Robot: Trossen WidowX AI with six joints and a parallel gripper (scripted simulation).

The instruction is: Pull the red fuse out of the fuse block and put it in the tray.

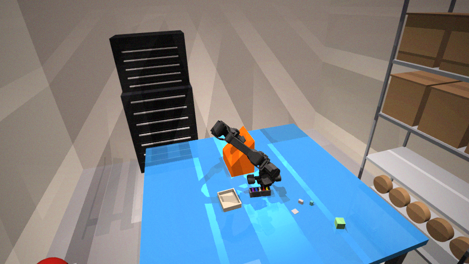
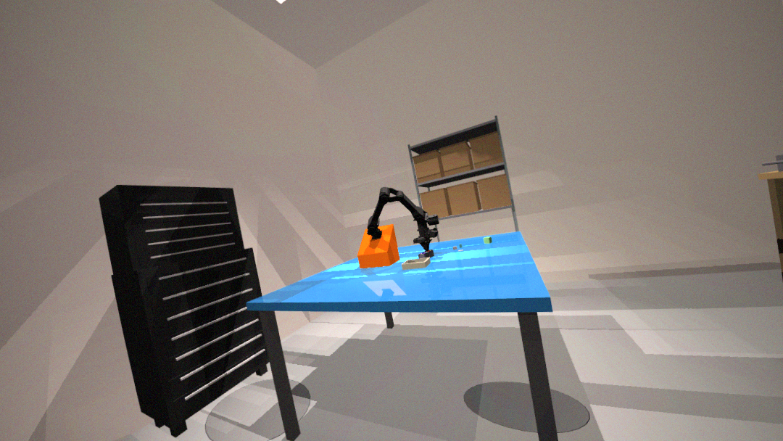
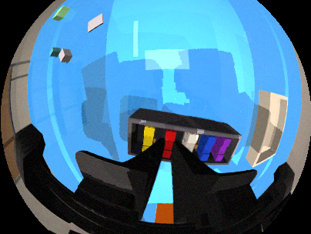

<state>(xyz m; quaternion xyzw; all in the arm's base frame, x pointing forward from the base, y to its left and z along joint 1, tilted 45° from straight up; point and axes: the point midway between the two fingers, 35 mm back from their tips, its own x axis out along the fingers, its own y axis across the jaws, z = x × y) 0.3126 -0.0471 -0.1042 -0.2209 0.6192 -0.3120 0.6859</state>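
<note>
The tan tray lies 21 cm to the right of my gripper tip and 3 cm below it. The rest, counted from my gripper tip: grey tile 18 cm ahead, 11 cm to the left, 3 cm below; then red fuse 1 cm below; then green cube 32 cm ahead, 28 cm to the left, 2 cm below.
</note>
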